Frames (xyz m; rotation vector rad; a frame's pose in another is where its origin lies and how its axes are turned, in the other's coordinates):
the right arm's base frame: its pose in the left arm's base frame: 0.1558 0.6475 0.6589 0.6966 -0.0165 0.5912
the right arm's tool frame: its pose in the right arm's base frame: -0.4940 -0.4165 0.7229 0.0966 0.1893 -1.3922
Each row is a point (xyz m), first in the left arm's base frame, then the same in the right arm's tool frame.
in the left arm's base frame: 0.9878 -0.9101 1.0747
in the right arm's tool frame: 0.6426 0.3213 0.8459
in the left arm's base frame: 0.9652 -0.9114 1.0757
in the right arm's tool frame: 0.6287 0.3044 0.8399
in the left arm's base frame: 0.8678 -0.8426 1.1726
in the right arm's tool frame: 0.4757 0.3041 0.8265
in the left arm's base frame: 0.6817 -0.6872 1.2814
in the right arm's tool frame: 0.2267 0.2977 0.7338
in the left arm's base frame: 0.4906 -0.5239 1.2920
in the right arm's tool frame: 0.0395 0.2658 0.5688
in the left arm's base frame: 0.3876 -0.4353 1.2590
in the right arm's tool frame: -0.0348 0.2383 0.4536
